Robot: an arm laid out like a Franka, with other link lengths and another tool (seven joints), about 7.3 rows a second.
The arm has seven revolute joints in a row. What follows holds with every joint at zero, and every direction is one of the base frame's. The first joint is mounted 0.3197 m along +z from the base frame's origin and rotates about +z. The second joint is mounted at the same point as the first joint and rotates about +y. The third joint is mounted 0.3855 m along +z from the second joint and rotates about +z. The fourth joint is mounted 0.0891 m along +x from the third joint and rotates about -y. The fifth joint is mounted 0.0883 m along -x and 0.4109 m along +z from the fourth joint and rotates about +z. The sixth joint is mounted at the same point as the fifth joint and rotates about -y. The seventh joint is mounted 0.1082 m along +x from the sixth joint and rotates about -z. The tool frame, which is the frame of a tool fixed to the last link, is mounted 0.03 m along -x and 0.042 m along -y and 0.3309 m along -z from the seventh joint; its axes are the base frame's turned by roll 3.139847, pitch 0 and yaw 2.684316 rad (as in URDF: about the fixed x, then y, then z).
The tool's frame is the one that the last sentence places.
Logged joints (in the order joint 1, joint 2, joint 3, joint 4, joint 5, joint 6, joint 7), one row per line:
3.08 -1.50 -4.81 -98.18 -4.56 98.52 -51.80
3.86 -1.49 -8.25 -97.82 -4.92 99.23 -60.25
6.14 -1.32 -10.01 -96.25 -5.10 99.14 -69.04
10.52 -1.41 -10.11 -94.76 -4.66 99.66 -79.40
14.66 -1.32 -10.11 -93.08 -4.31 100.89 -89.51
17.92 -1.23 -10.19 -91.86 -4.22 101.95 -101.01
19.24 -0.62 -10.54 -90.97 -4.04 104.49 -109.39
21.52 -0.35 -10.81 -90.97 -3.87 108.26 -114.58
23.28 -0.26 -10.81 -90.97 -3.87 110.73 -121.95
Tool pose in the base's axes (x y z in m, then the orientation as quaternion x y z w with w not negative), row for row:
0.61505 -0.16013 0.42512 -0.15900 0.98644 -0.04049 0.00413
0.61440 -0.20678 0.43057 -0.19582 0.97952 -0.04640 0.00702
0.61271 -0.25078 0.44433 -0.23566 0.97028 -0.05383 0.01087
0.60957 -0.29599 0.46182 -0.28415 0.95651 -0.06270 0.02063
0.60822 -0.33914 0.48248 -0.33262 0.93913 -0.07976 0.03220
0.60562 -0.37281 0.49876 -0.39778 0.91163 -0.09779 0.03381
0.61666 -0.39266 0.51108 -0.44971 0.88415 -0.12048 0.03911
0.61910 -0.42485 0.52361 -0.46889 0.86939 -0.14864 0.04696
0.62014 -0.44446 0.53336 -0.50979 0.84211 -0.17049 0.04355
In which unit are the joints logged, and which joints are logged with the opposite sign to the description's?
The joints are logged in degrees. Opposite sign: joint 1.
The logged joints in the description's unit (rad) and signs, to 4 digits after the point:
-0.0538 -0.0262 -0.0840 -1.7136 -0.0796 1.7195 -0.9041
-0.0674 -0.0260 -0.1440 -1.7073 -0.0859 1.7319 -1.0516
-0.1072 -0.0230 -0.1747 -1.6799 -0.0890 1.7303 -1.2050
-0.1836 -0.0246 -0.1765 -1.6539 -0.0813 1.7394 -1.3858
-0.2559 -0.0230 -0.1765 -1.6246 -0.0752 1.7609 -1.5622
-0.3128 -0.0215 -0.1778 -1.6033 -0.0737 1.7794 -1.7630
-0.3358 -0.0108 -0.1840 -1.5877 -0.0705 1.8237 -1.9092
-0.3756 -0.0061 -0.1887 -1.5877 -0.0675 1.8895 -1.9998
-0.4063 -0.0045 -0.1887 -1.5877 -0.0675 1.9326 -2.1284

